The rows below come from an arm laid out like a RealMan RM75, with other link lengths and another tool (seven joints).
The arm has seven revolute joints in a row. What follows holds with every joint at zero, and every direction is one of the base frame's. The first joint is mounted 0.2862 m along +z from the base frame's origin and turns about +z. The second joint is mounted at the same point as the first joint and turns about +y. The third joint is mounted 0.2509 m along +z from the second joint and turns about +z. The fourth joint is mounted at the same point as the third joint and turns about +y. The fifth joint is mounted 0.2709 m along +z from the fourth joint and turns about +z. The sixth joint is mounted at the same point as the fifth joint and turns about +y. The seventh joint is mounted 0.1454 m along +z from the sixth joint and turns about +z. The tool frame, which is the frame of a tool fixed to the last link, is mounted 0.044 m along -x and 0.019 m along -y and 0.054 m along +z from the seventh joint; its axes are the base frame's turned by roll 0.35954, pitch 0 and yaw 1.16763 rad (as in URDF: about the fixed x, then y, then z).
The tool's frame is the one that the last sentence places.
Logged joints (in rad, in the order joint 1, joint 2, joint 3, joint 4, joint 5, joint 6, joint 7), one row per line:
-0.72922, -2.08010, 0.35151, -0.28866, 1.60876, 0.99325, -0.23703
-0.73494, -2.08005, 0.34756, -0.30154, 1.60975, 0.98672, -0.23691
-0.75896, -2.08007, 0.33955, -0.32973, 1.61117, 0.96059, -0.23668
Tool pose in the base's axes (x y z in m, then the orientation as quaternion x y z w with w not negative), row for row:
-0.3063, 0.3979, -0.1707, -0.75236, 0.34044, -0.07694, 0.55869
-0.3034, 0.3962, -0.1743, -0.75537, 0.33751, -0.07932, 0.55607
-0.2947, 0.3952, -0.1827, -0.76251, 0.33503, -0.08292, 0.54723
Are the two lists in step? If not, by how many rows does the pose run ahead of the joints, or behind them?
They are in step.
